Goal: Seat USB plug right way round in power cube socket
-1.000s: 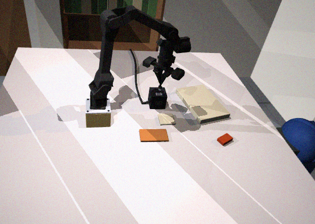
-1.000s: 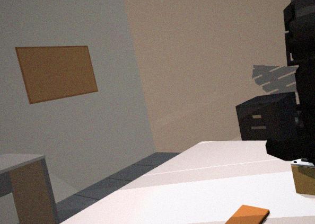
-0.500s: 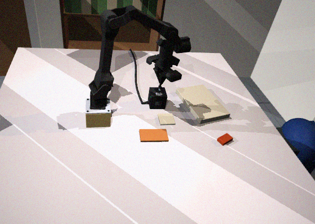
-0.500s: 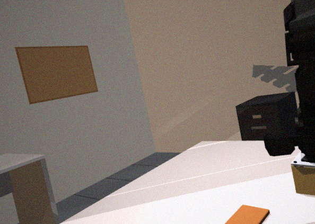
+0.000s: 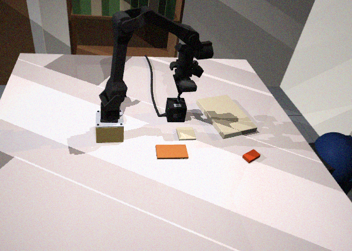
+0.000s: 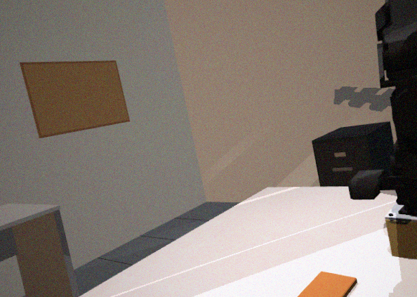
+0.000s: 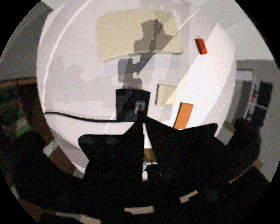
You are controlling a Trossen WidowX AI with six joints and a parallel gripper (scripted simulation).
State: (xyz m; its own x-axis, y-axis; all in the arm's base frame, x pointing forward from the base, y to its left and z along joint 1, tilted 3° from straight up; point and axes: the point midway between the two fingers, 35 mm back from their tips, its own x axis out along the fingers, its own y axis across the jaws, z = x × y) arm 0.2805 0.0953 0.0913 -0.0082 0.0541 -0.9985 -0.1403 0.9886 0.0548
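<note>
The USB plug lies 2 cm below my gripper tip. The rest, counted from my gripper tip: cream pad 13 cm below, 10 cm to the right, 3 cm ahead; orange pad 20 cm to the right, 13 cm below, 4 cm behind; pale-rimmed socket 7 cm below.
</note>
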